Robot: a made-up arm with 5 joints.
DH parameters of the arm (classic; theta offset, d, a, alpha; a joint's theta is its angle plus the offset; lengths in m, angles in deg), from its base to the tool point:
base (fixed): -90 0.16 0 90
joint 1: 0 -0.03 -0.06 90
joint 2: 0 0.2 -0.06 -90
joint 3: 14.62 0 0.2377 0
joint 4: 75.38 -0.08 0 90
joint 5: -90 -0.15 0.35 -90
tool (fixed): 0 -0.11 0 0
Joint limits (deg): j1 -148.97..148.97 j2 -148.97..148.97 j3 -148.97..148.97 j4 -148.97..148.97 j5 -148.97..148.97
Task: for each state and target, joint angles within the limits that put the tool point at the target. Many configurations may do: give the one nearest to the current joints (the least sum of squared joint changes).
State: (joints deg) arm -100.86 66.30 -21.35 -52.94 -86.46
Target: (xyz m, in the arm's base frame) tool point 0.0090 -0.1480 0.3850
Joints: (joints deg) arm -137.78 60.95 -17.23 -71.35 -118.96
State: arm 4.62 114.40 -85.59 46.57 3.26
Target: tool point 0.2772 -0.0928 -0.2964
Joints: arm -33.88 85.87 -95.96 19.39 -9.08
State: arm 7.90 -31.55 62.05 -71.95 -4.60
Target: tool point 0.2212 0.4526 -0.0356
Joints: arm 12.50 -40.08 71.40 -74.80 -4.87
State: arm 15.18 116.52 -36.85 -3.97 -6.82
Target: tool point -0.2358 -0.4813 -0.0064
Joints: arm 43.37 133.16 -35.79 29.24 -12.64
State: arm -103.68 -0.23 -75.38 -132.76 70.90
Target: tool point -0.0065 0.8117 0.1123
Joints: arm -74.37 -18.34 -87.83 -134.00 119.91
